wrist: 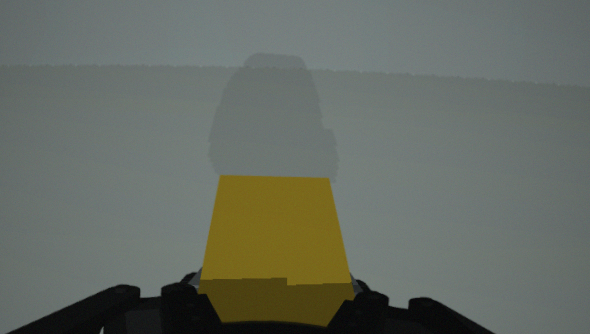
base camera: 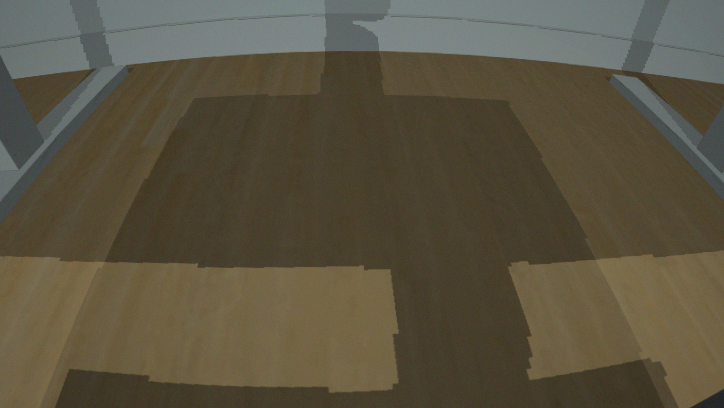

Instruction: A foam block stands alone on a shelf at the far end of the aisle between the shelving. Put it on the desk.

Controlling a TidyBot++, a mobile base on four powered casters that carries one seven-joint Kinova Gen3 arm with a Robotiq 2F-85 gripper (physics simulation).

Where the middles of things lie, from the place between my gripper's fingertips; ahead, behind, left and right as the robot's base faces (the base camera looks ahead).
Now: the yellow foam block (wrist: 274, 251) 10 mm above my hand.
